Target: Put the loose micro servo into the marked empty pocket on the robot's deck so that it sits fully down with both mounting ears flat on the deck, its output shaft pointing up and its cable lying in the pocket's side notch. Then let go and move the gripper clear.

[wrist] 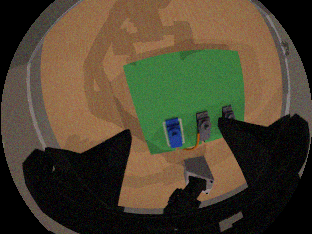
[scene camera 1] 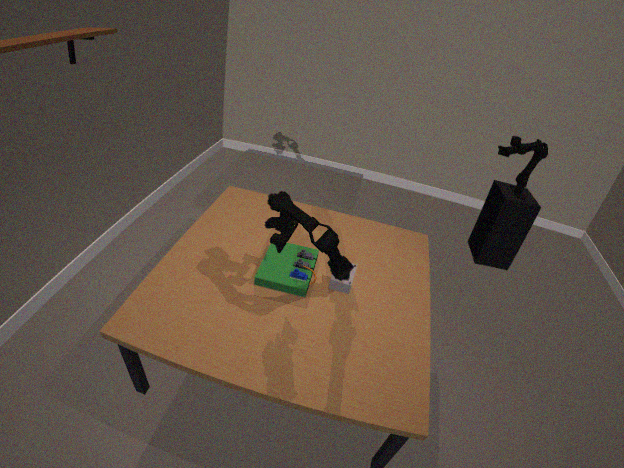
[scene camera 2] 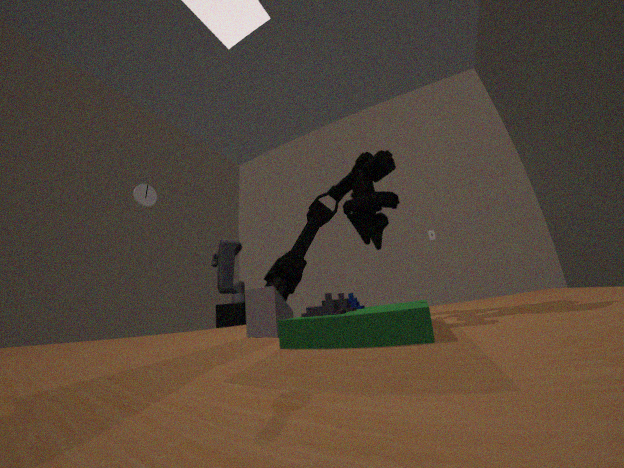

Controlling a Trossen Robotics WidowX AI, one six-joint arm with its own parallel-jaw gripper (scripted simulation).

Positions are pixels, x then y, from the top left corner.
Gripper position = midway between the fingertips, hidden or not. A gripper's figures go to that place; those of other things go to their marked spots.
Labels:
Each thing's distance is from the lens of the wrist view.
gripper [wrist: 176,128]: 0.10 m
green deck [wrist: 181,84]: 0.24 m

